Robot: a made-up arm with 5 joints.
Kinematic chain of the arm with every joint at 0, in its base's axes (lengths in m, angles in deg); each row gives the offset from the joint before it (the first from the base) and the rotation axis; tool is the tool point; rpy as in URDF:
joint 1: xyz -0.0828 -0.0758 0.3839 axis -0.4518 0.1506 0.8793
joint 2: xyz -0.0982 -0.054 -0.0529 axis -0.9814 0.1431 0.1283
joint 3: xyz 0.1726 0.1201 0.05 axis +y
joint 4: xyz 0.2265 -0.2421 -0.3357 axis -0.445 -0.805 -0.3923
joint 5: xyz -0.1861 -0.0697 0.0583 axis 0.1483 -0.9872 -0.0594
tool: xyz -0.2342 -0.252 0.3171 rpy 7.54 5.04 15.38
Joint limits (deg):
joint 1: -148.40..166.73
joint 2: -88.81..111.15
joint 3: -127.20..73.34
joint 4: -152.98..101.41
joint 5: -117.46..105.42
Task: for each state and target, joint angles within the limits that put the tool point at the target. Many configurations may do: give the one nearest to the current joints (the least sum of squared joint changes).
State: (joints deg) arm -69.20 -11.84 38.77 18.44 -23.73
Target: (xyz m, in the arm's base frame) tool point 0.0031 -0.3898 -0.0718
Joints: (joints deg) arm -49.18 -40.70 54.03 -0.29 -64.19
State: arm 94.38 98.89 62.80 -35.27 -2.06
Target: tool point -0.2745 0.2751 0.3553
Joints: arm 90.09 106.82 64.24 -0.93 -18.77
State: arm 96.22 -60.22 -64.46 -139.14 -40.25
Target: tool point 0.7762 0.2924 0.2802
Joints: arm 56.06 -78.84 -69.51 -144.79 -79.31
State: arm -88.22 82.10 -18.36 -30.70 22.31
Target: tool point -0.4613 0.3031 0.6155
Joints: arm -127.44 80.73 23.23 11.22 58.00
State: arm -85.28 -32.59 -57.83 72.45 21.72
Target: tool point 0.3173 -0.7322 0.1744
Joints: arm -96.92 -78.55 -65.27 94.82 8.91
